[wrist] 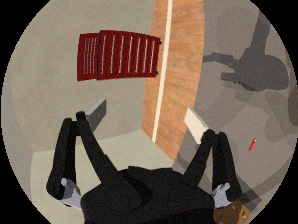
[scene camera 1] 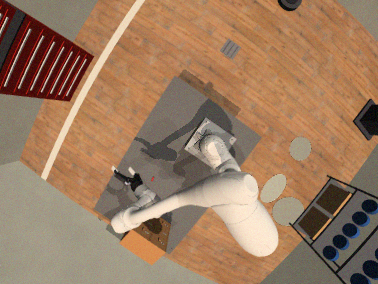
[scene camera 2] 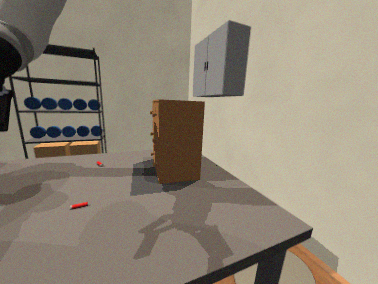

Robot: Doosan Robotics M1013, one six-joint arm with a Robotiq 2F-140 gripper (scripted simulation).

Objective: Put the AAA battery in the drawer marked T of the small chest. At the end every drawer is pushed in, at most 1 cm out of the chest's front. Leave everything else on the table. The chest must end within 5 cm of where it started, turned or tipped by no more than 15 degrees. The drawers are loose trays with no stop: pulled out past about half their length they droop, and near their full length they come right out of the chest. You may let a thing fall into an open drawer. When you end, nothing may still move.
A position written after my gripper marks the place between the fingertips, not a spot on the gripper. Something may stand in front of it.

Observation:
In view: my gripper (wrist: pixel 146 110) and a wooden chest (scene camera 2: pixel 181 123).
The wooden chest is seen too in scene camera 1 (scene camera 1: pixel 133 241).

